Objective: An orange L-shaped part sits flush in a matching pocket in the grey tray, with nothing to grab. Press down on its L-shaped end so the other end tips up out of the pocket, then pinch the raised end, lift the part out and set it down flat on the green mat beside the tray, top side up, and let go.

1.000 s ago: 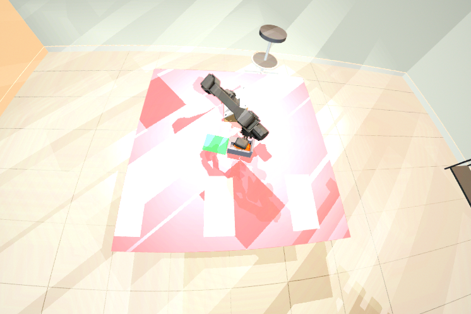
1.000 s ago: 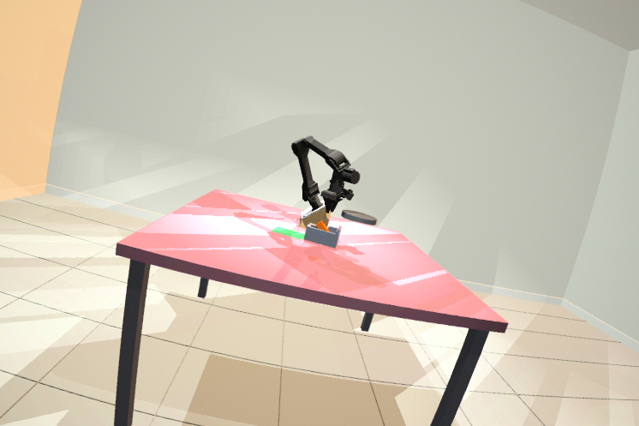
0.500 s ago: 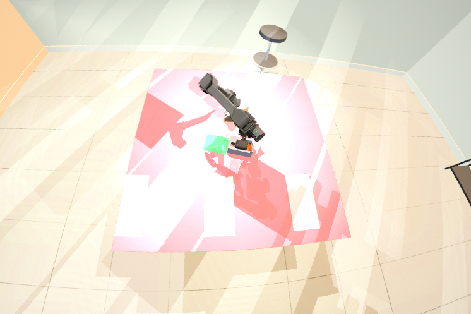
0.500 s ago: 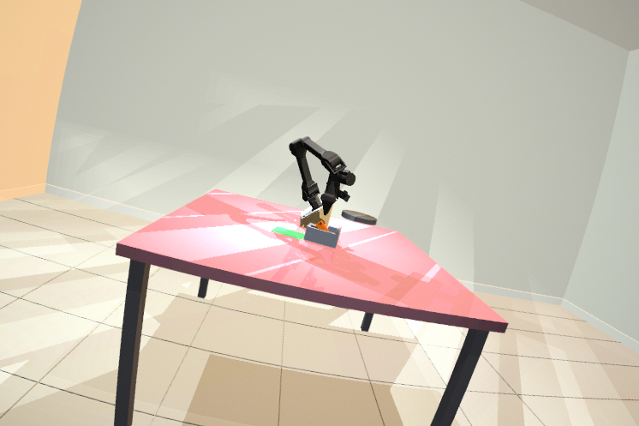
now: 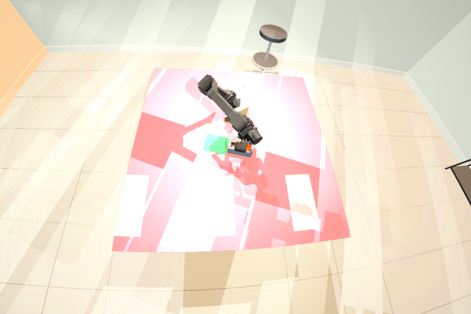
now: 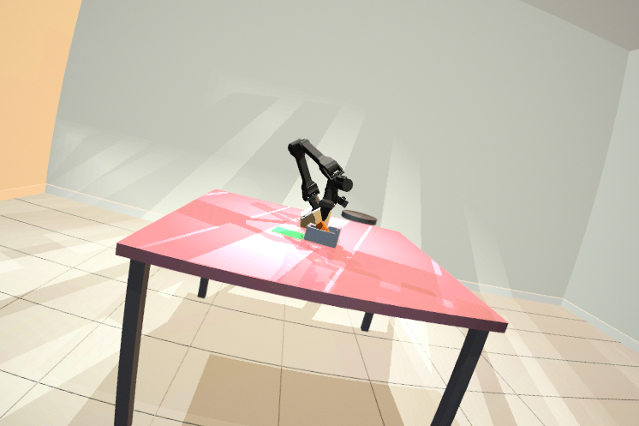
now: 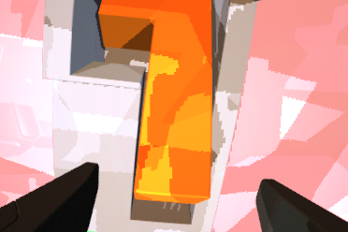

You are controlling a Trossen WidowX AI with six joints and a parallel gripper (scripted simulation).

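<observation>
Right now the orange L-shaped part is 1 cm behind my gripper tip, 3 cm to the left of it and 7 cm below it. The rest, counted from my gripper tip: green mat (4 cm behind, 14 cm to the right, 12 cm below).
</observation>
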